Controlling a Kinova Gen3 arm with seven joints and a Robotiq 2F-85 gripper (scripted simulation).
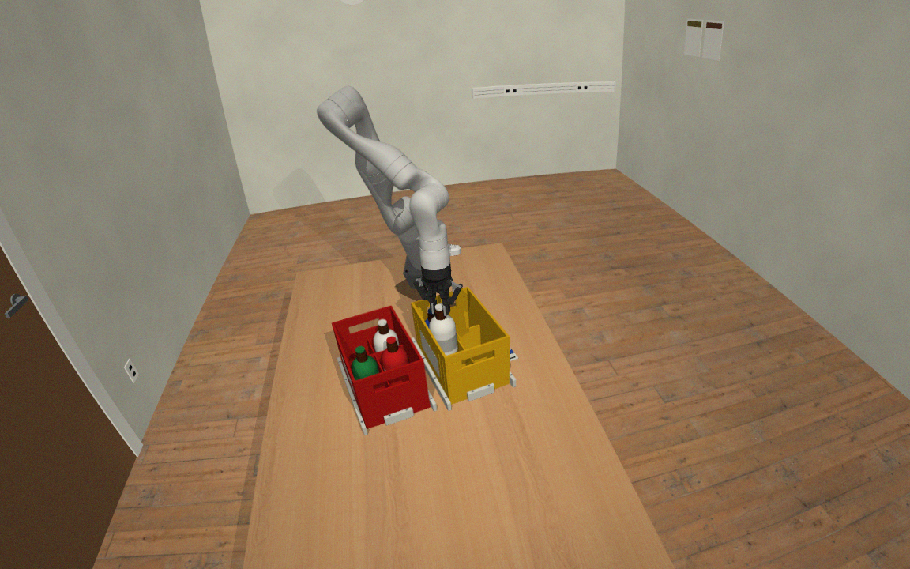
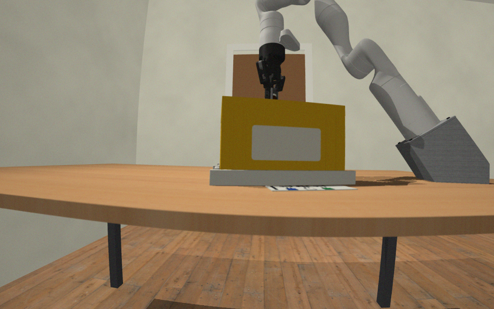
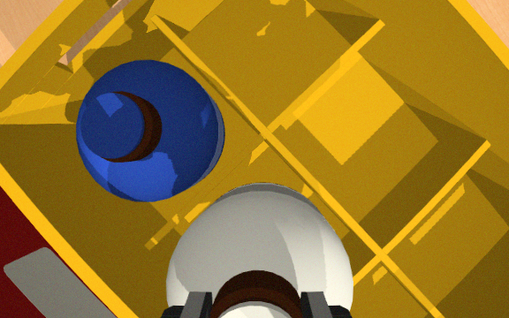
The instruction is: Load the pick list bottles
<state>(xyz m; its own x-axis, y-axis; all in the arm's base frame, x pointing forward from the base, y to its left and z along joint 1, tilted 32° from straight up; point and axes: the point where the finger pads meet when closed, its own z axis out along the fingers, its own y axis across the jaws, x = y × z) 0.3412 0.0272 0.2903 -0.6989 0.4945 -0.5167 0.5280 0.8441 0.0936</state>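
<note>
Now: the yellow crate 50 mm to the left of my hand and 140 mm below it. From my hand the other things lie so: red bottle (10 mm ahead, 150 mm to the right, 140 mm below); red crate (10 mm ahead, 190 mm to the right, 140 mm below); blue bottle (80 mm behind, 10 mm to the right, 140 mm below).
</note>
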